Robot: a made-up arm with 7 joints.
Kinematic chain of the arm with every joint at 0, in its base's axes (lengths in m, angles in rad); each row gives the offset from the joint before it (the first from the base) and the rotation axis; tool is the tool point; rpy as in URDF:
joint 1: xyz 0 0 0.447 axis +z
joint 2: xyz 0 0 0 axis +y
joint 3: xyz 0 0 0.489 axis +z
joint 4: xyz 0.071 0 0 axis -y
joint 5: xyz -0.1 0 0.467 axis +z
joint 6: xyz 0 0 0 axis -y
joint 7: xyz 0.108 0 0 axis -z
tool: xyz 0 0 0 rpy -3.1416 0 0
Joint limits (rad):
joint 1: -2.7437..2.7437
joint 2: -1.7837..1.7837
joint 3: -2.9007..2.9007
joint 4: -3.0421..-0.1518
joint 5: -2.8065..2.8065
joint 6: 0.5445..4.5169
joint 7: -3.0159..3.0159
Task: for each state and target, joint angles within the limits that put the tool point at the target. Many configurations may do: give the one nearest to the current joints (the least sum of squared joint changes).
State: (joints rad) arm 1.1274 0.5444 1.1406 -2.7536 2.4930 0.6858 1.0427
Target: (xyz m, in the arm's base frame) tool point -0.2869 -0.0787 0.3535
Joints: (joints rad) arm 1.9546 0.8860 1.1338 -2.9888 2.5119 0.8969 1.0427
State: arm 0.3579 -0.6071 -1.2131 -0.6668 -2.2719 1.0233 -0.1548
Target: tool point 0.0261 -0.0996 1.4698
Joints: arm 0.3496 -0.4685 -0.1552 -0.9651 -2.3059 1.1704 -0.1548
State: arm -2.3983 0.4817 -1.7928 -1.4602 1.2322 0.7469 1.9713
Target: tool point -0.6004 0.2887 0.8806
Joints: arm -2.4027 0.5442 -1.7124 -1.6808 1.2019 0.7131 1.9713
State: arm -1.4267 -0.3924 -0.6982 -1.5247 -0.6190 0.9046 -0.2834
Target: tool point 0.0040 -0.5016 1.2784
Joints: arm -1.1133 -0.0564 -0.3620 -1.0906 -0.6264 1.1212 -0.2834
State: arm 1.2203 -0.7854 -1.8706 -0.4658 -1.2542 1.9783 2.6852
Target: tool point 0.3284 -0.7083 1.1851
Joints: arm 1.7133 -0.7572 -1.8407 -0.4587 -1.2080 1.8179 2.6852
